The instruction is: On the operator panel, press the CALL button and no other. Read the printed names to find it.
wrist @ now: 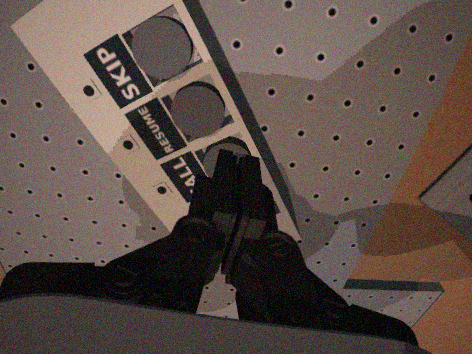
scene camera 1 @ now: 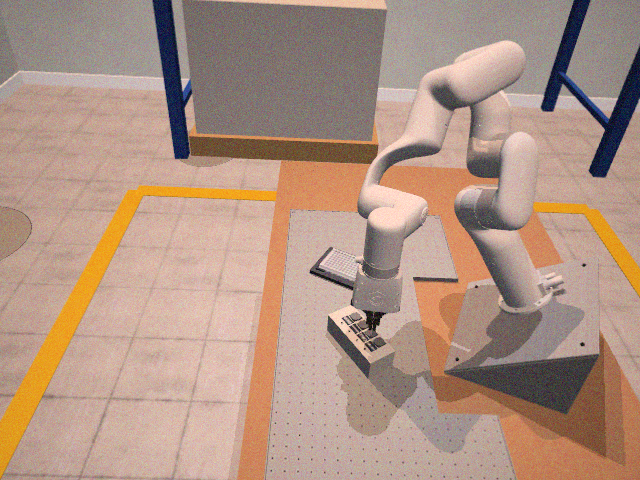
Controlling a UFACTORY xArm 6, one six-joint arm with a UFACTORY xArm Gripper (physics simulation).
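Pixels of known places: gripper, fingertip midpoint: (wrist: 230, 181) (scene camera 1: 372, 325); arm's base, origin of the base link: (scene camera 1: 525, 297).
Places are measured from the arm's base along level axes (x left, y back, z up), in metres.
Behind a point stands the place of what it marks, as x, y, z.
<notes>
The operator panel (scene camera 1: 347, 345) {0.159, -0.408, -0.064} (wrist: 65, 50) {0.101, -0.437, -0.038} is a cream box with a row of round grey buttons and dark printed labels. In the wrist view the SKIP button (wrist: 161, 47) {0.091, -0.396, -0.035} and the RESUME button (wrist: 198, 109) {0.113, -0.377, -0.035} show whole. The CALL button (wrist: 217, 153) {0.133, -0.364, -0.035} is partly covered by the fingertips, and its label (wrist: 185, 175) {0.151, -0.377, -0.038} shows as "ALL", with the first letter mostly hidden. The RETRY button and label are hidden behind the fingers. My gripper (scene camera 1: 372, 329) {0.135, -0.358, -0.017} (wrist: 230, 181) {0.135, -0.358, -0.017} is shut and empty, pointing down at the panel, its tips over or on the CALL button; contact cannot be told.
A dark-edged tray with a white grid (scene camera 1: 338, 262) {-0.135, -0.456, -0.070} lies behind the panel, partly hidden by the arm. The panel stands on a grey perforated plate (scene camera 1: 305, 413) {0.330, -0.479, -0.091}. The arm's pedestal (scene camera 1: 558, 330) {0.144, 0.028, 0.047} is at the right. A large grey box (scene camera 1: 284, 72) stands at the back.
</notes>
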